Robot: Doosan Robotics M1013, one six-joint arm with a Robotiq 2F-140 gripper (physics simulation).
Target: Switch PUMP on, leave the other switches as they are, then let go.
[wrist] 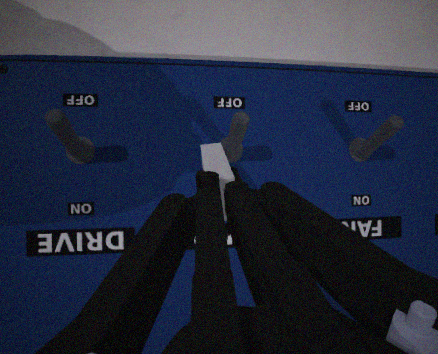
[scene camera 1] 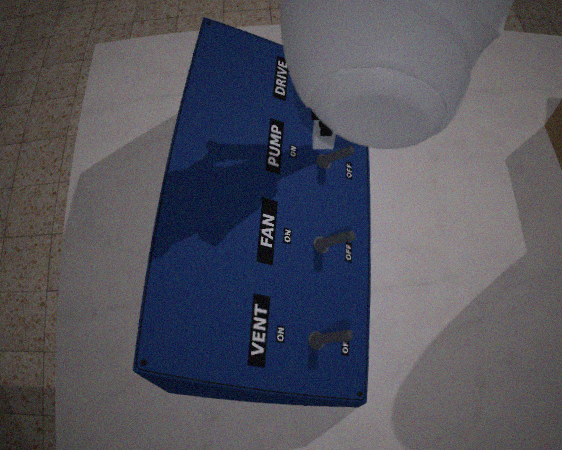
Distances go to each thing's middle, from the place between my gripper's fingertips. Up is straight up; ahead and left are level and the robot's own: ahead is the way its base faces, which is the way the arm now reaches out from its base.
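Drive lever [wrist: 56, 119]: 30 mm behind my hand and 100 mm to the right of it. Measured from my hand as well, the blue switch panel [scene camera 1: 238, 286] is 70 mm ahead, 70 mm to the left and 30 mm below; the fan lever [wrist: 393, 124] is 10 mm behind and 140 mm to the left.
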